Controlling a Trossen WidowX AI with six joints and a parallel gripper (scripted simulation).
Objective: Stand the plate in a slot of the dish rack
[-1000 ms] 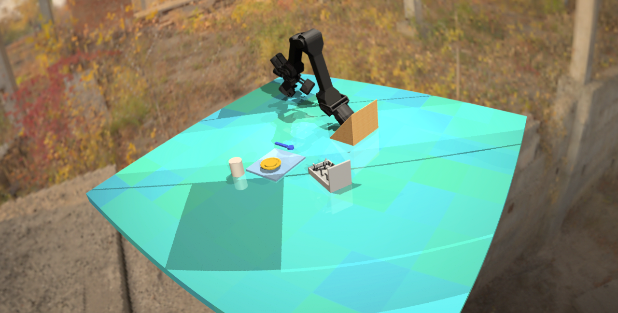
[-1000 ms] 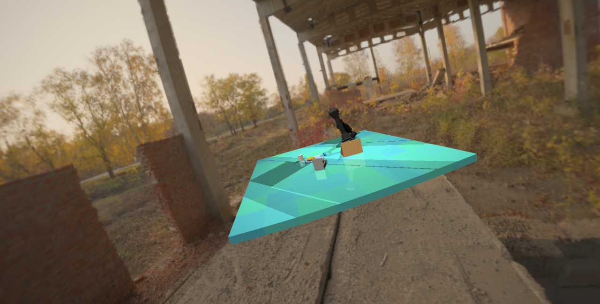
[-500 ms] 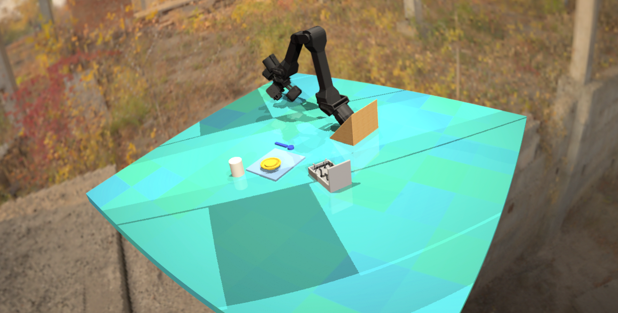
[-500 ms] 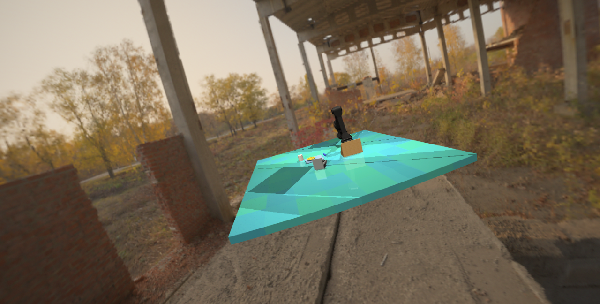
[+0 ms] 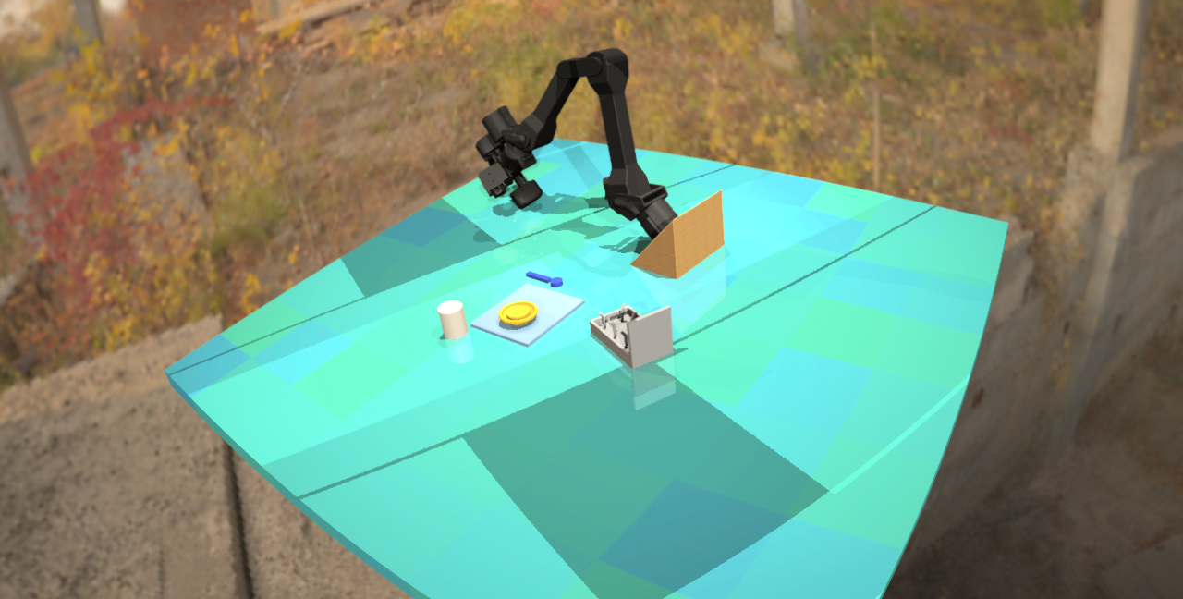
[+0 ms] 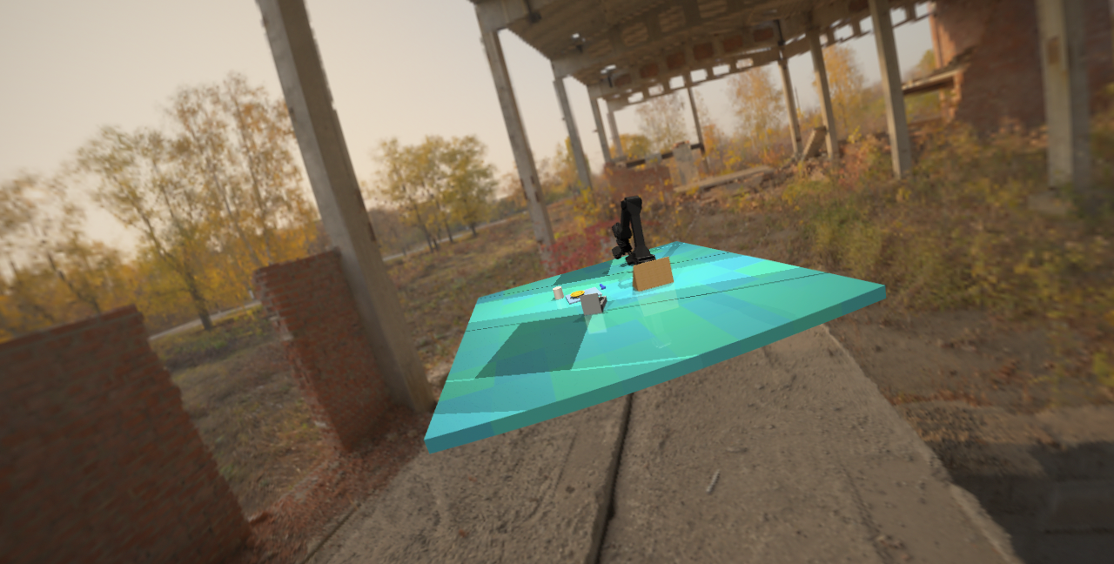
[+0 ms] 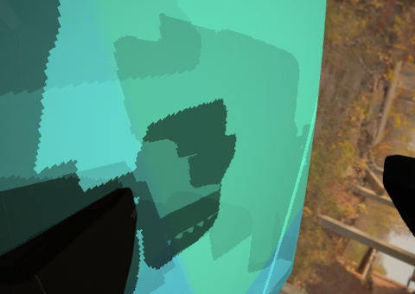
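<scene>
Now: the yellow plate 44 cm to the left of my gripper tip, 37 cm ahead of it and 2 cm below it. From my gripper tip the other things lie so: pale blue mat 44 cm to the left, 35 cm ahead, 3 cm below; cup 46 cm ahead, 37 cm to the left, 1 cm below; blue spoon 38 cm to the left, 25 cm ahead, 3 cm below.
</scene>
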